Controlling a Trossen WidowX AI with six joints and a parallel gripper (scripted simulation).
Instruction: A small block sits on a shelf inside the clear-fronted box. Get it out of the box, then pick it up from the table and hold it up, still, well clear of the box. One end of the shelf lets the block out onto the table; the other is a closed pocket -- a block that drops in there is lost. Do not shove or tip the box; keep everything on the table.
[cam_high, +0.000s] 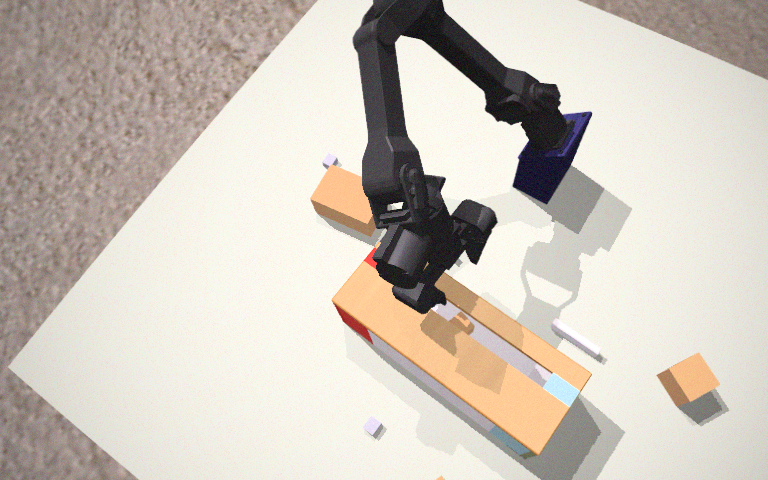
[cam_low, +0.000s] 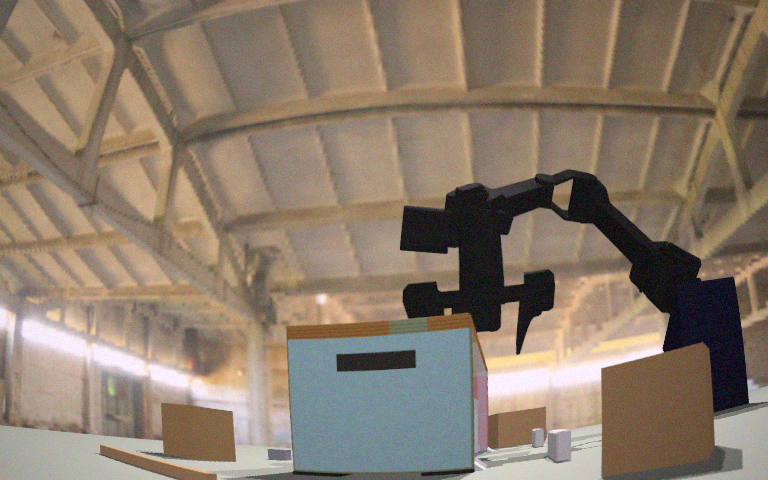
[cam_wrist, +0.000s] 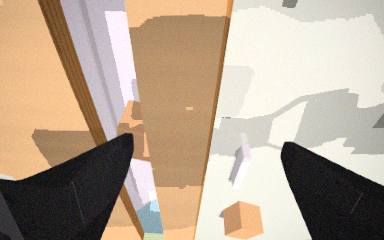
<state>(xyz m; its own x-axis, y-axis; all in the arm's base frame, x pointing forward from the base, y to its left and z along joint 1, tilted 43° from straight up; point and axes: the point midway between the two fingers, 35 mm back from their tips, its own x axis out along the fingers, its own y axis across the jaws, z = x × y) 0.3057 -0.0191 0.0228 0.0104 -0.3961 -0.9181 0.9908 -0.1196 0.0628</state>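
The block is 5 cm ahead of my gripper tip, 4 cm below it and 3 cm to the left of it. Round my gripper tip: long box (6 cm below, 5 cm to the left, 4 cm ahead).
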